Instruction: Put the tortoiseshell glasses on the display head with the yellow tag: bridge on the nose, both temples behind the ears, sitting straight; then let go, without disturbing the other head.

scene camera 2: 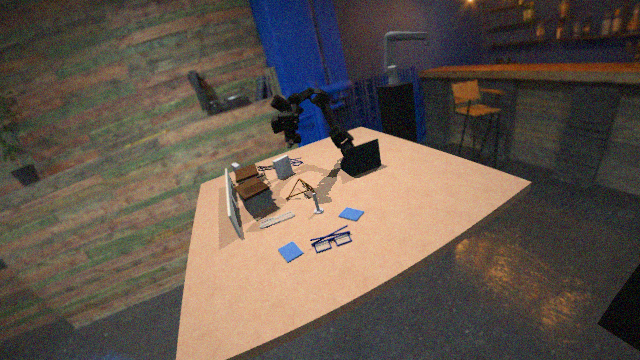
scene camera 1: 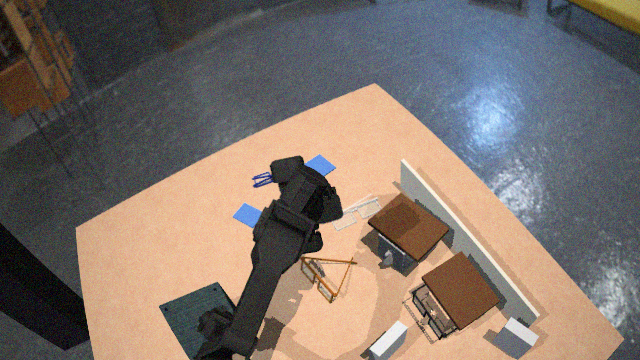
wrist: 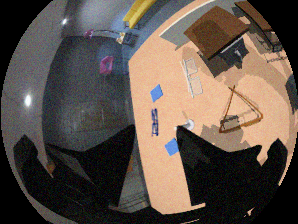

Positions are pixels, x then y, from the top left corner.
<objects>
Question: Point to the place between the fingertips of the gripper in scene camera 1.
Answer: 306,195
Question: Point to a grey backboard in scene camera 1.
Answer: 513,301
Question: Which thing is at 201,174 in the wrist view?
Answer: The gripper.
</objects>
